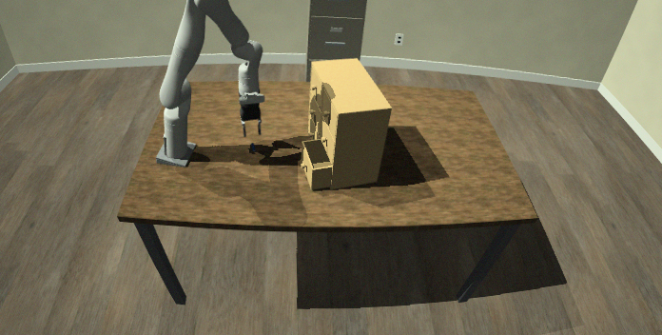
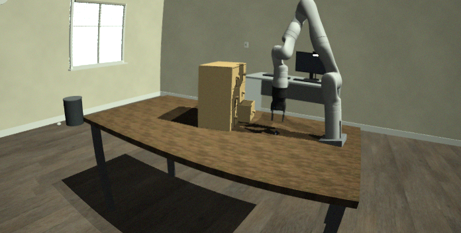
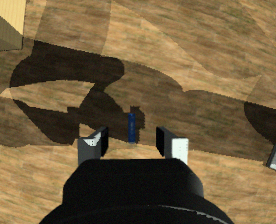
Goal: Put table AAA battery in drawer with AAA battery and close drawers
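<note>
Now: the blue AAA battery 80 mm below my hand.
</note>
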